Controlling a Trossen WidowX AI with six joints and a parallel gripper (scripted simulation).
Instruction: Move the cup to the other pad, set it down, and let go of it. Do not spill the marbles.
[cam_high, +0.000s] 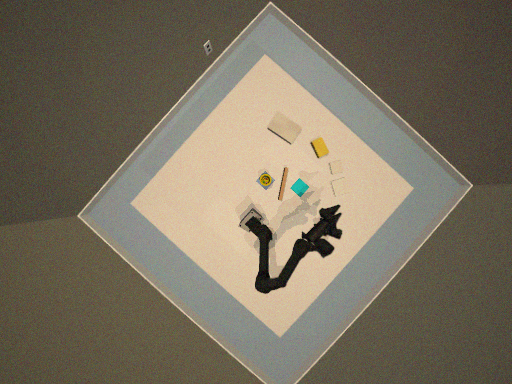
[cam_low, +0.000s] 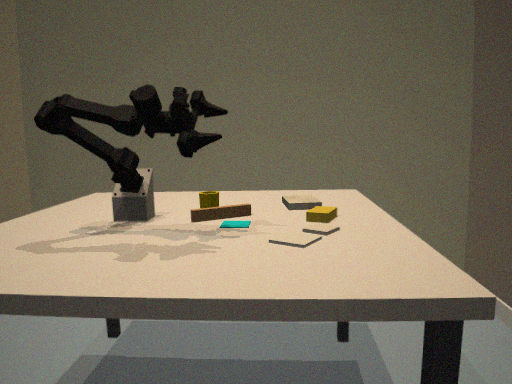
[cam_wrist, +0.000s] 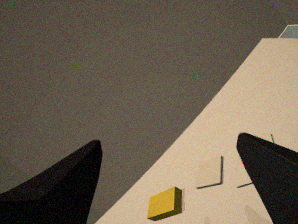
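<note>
Right now my gripper tip is 150 mm past the olive-yellow cup, 350 mm to the right of it and 260 mm above it. The rest, counted from my gripper tip: blue marble: 130 mm behind, 360 mm to the left, 280 mm below; then teal pad: 10 mm behind, 160 mm to the left, 310 mm below; then wooden bar: 80 mm behind, 250 mm to the left, 290 mm below.
</note>
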